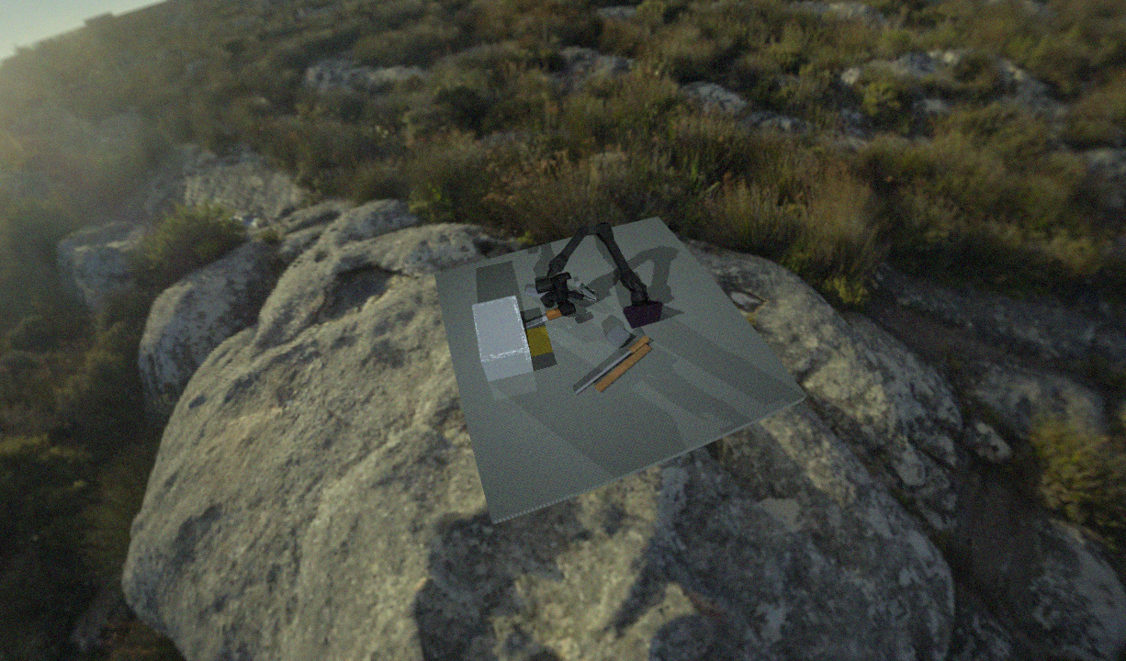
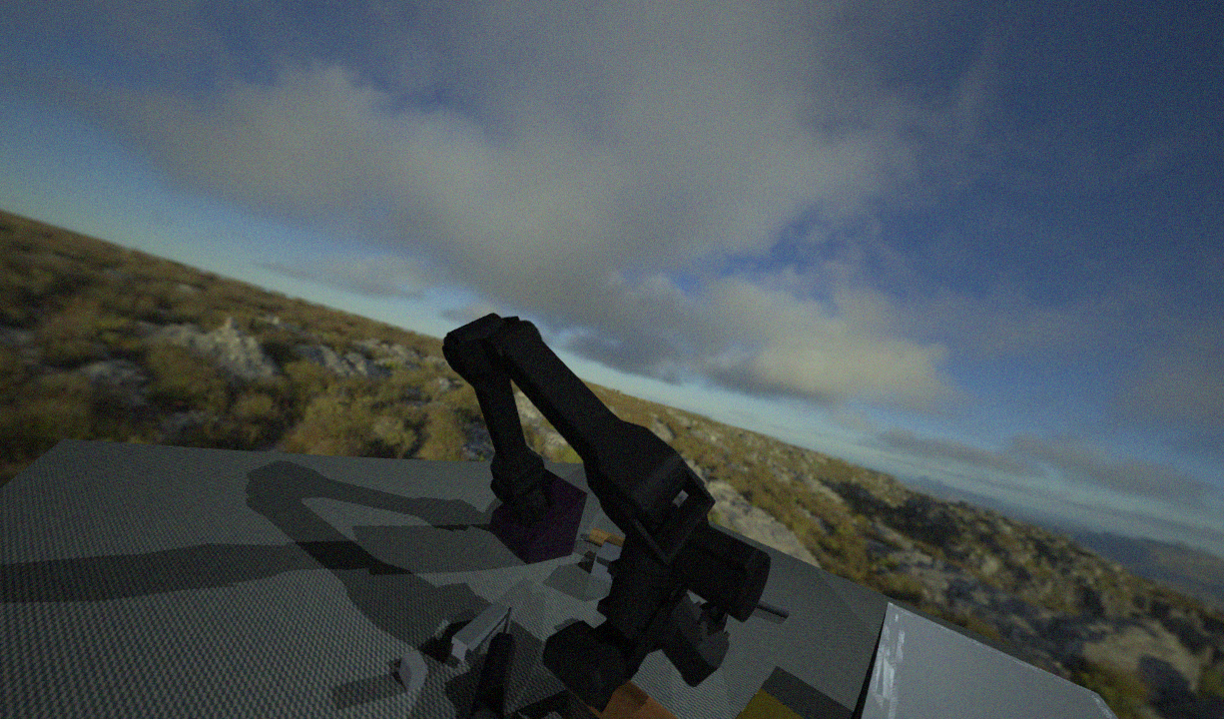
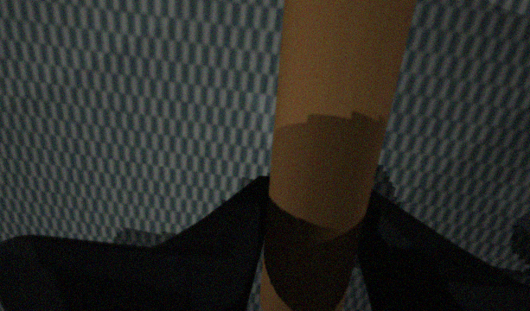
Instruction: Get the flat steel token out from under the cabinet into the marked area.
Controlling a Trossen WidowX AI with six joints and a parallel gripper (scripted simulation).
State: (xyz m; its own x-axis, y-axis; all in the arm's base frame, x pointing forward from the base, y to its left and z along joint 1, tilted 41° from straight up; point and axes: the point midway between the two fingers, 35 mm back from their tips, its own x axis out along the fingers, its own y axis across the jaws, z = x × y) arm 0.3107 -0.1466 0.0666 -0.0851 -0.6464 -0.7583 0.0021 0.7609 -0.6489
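Now: the grey bar 16 cm behind my gripper tip and 5 cm to the right of it. The rest, counted from my gripper tip: grey block (16 cm behind, 24 cm to the left); small grey cube (14 cm behind, 14 cm to the right); wooden stick (11 cm behind, 38 cm to the left, 1 cm below).
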